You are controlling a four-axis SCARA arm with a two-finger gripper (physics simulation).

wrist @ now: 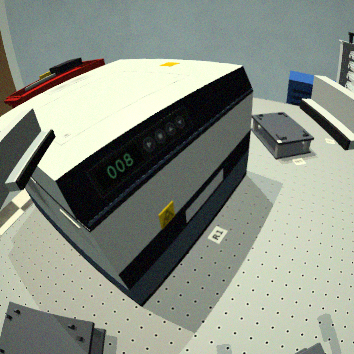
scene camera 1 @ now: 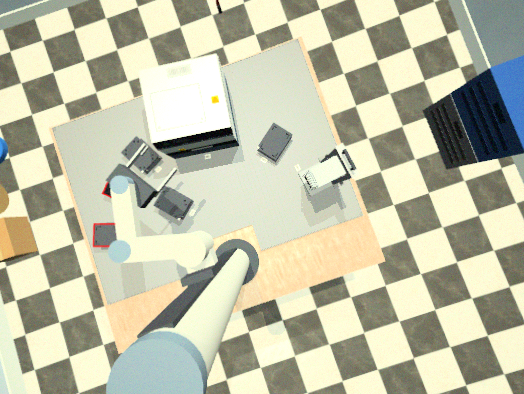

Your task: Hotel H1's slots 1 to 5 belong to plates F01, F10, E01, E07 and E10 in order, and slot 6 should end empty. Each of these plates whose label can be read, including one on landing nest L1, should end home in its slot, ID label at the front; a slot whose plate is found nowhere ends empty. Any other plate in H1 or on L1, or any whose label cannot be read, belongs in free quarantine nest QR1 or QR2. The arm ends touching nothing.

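Frame: origin at the arm's base, x ahead, y left, z up, level; centimetres.
Seen in the pictures: gripper, fingertip midpoint: (wrist: 176, 96) (scene camera 1: 160, 156).
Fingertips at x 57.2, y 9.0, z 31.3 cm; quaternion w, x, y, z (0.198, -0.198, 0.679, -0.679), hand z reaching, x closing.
Pixels of each thing's top centre, then the offset from my fingertips to it. "spot": a spot on its surface instead.
- Nest L1, middle of its top: (wrist: 32, 345) (scene camera 1: 138, 153) dx +14.1, dy +19.8, dz -24.0 cm
- black corner, surface spot: (scene camera 1: 106, 191) spot: dx +1.1, dy +42.4, dz -25.0 cm
- Red-edged QR2, middle of its top: (scene camera 1: 108, 235) dx -21.1, dy +48.2, dz -24.6 cm
- large white device, middle of its top: (wrist: 103, 84) (scene camera 1: 184, 98) dx +23.2, dy -16.3, dz -5.4 cm
- label R1, surface spot: (wrist: 217, 234) spot: dx +2.1, dy -13.2, dz -30.0 cm
- further grey nest, middle of its top: (wrist: 281, 122) (scene camera 1: 274, 140) dx -3.7, dy -50.1, dz -24.4 cm
My gripper (scene camera 1: 151, 167) (wrist: 176, 96) is open with nothing between its fingers, over the landing nest's right side. Nest L1 (scene camera 1: 135, 149) (wrist: 45, 330) is dark grey with pins; no plate shows on its visible part. Of red-edged nest QR1, a black corner (scene camera 1: 106, 191) shows beside the hand; the rest is hidden. Red-edged QR2 (scene camera 1: 104, 235) has a grey top and is partly hidden by the arm. The pale upright rack at the right, apparently hotel H1 (scene camera 1: 327, 171) (wrist: 341, 65), is cut off in the wrist view. Its slots and plate labels cannot be read.
A large white device (scene camera 1: 187, 100) (wrist: 200, 175) with an 008 display stands in front of the fingers, beside label R1 (wrist: 217, 234). Another grey nest (scene camera 1: 173, 204) lies below the gripper in the scene view. A further grey nest (scene camera 1: 275, 142) (wrist: 282, 126) lies between device and rack.
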